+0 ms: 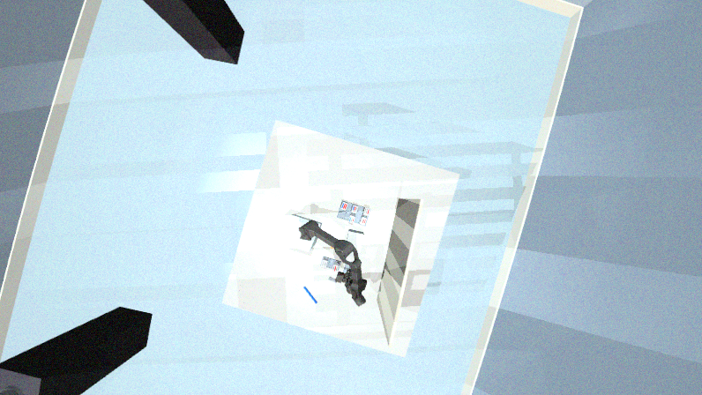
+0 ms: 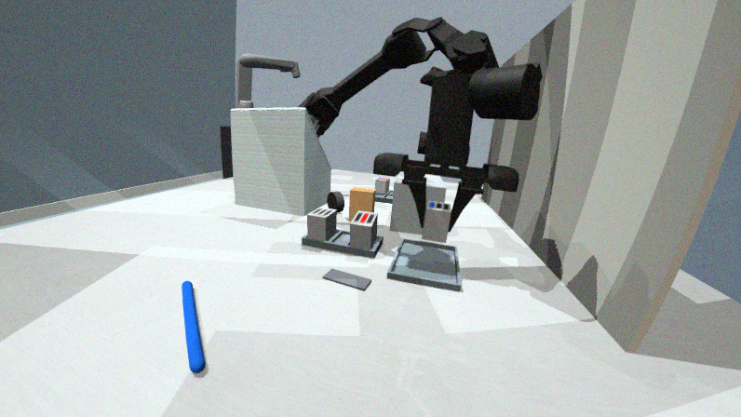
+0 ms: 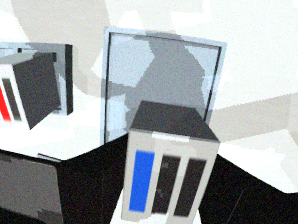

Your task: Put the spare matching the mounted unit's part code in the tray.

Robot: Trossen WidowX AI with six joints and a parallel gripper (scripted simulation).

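The grey tray is 1 cm behind my gripper tip and 6 cm below it. The rest, counted from my gripper tip: grey spare block (2 cm above); then mounted unit (2 cm behind, 21 cm to the left, 1 cm below); then rack (15 cm behind, 3 cm to the left, 5 cm below).
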